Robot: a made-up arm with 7 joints.
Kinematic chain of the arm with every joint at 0, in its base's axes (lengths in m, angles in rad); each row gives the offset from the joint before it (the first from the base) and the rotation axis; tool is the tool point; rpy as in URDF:
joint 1: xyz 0 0 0.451 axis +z
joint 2: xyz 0 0 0 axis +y
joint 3: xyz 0 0 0.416 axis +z
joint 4: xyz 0.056 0 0 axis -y
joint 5: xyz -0.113 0 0.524 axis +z
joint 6: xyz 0 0 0 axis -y
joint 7: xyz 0.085 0 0 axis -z
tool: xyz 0 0 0 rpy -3.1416 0 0
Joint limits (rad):
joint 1: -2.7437..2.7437
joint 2: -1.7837..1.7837
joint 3: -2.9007..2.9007
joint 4: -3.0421..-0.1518
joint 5: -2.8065..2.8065
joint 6: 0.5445..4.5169
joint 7: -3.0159..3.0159
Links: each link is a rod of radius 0.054 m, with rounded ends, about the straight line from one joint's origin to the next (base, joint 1, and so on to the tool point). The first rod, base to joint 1, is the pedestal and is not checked.
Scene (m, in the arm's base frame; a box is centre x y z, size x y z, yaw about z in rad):
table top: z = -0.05
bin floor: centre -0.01 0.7 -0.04 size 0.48 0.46 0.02 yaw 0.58
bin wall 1: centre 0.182 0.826 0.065 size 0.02 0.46 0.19 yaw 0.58
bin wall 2: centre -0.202 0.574 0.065 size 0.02 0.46 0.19 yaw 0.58
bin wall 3: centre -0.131 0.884 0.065 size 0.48 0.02 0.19 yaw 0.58
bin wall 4: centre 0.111 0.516 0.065 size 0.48 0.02 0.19 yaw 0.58
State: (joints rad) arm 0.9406 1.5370 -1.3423 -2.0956 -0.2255 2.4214 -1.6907
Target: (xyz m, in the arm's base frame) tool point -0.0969 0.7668 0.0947
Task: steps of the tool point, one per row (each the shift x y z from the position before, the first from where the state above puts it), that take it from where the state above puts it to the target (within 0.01 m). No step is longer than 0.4 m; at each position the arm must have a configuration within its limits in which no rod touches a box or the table.
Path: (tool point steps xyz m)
1: 0.0298 0.3198 -0.0367
2: -0.1240 0.3329 0.0212
3: -0.2711 0.2523 0.0872
4: -0.2054 0.0400 -0.1397
5: -0.1982 -0.0375 -0.1376

